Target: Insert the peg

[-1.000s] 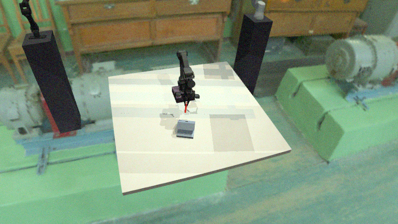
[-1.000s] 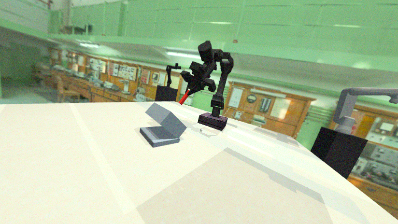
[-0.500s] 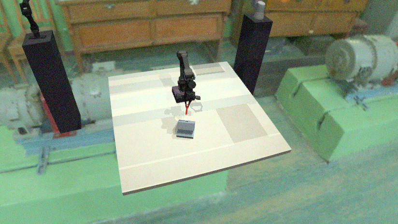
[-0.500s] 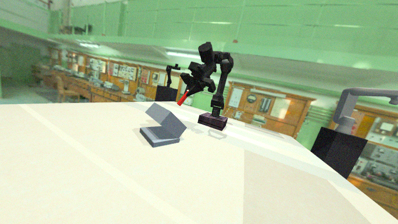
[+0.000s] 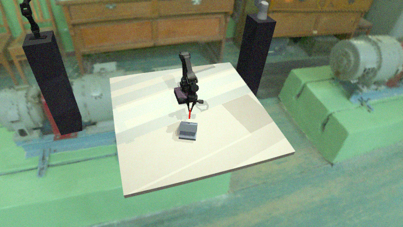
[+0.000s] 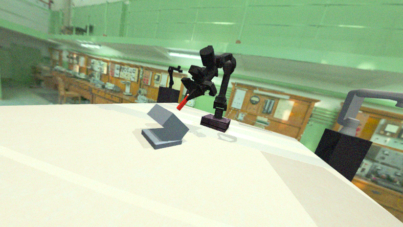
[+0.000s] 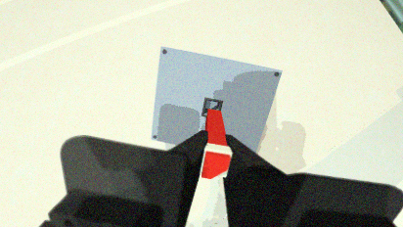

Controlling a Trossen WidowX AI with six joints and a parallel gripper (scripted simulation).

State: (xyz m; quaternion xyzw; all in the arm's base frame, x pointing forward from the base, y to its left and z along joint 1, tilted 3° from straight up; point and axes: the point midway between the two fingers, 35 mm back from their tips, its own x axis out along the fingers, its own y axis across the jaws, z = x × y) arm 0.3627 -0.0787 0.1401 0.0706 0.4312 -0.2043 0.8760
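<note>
My gripper tip is now 6 cm short of the grey sloped panel, 3 cm to the left of it and 10 cm above it. Also, from my gripper tip: red peg: right at my gripper tip.
</note>
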